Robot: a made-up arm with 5 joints.
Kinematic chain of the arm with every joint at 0, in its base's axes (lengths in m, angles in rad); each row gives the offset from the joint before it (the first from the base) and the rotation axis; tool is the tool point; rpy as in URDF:
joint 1: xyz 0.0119 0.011 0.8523 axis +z
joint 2: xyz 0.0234 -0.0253 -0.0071 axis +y
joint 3: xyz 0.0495 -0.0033 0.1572 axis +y
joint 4: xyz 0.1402 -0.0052 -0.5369 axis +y
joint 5: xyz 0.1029 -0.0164 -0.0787 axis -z
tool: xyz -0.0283 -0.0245 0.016 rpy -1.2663 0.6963 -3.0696
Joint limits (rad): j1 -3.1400..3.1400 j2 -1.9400..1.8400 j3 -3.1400..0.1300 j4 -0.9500..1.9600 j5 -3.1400..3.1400
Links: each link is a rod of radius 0.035 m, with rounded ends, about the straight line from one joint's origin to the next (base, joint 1, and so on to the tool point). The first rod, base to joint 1, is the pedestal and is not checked.
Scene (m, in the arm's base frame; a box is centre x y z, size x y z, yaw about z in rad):
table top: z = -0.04
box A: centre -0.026 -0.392 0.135 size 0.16 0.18 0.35 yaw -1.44
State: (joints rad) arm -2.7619 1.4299 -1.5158 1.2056 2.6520
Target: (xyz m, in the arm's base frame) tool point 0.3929 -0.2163 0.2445
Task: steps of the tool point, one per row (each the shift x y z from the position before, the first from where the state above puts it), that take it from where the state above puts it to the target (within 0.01 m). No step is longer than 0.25 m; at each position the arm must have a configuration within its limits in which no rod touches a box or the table.
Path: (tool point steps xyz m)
1: 0.1623 0.0073 -0.0308
2: 0.1311 0.0765 0.0031
3: 0.0736 0.1222 0.0368
4: 0.0034 0.1356 0.0683
5: -0.0628 0.1150 0.0965
6: -0.0287 -0.1815 -0.1151
7: 0.0714 -0.1900 -0.0570
8: 0.1621 -0.1415 0.0074
9: 0.2142 -0.0494 0.0720

